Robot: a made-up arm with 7 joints.
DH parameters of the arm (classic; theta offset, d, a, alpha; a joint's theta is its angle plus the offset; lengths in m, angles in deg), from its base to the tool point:
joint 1: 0 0.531 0 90
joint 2: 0 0.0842 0 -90
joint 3: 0 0.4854 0.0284 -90
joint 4: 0 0.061 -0.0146 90
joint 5: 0 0.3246 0 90
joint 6: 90 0.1 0.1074 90
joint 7: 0 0.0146 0 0
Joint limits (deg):
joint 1: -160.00..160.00
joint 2: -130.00..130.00
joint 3: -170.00..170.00
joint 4: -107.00..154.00
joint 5: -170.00..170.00
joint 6: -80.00..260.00
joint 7: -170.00..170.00
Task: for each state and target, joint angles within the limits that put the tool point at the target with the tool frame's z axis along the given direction. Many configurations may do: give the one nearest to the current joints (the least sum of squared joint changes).
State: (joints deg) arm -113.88 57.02 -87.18 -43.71 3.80 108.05 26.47
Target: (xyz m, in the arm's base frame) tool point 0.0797 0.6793 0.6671 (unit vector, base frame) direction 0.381 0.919 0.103
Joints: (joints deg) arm -80.30 66.87 -67.96 -41.76 -10.16 83.59 26.47
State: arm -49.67 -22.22 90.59 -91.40 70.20 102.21 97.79
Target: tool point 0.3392 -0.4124 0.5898 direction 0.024 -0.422 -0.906
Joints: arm -29.37 -51.55 141.04 -104.89 60.83 107.22 97.79
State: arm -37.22 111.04 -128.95 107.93 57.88 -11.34 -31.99
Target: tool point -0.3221 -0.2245 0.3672 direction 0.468 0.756 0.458
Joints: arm -38.31 124.78 -102.40 123.56 19.10 -44.27 -31.99
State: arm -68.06 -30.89 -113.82 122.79 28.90 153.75 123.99
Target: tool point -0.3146 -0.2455 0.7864 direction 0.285 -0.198 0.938
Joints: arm -94.63 -57.46 -109.58 104.53 50.77 192.18 123.99
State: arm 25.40 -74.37 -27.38 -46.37 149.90 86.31 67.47
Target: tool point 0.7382 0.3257 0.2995 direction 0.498 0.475 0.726
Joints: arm 17.54 -117.99 -10.66 -47.82 165.94 58.97 67.47
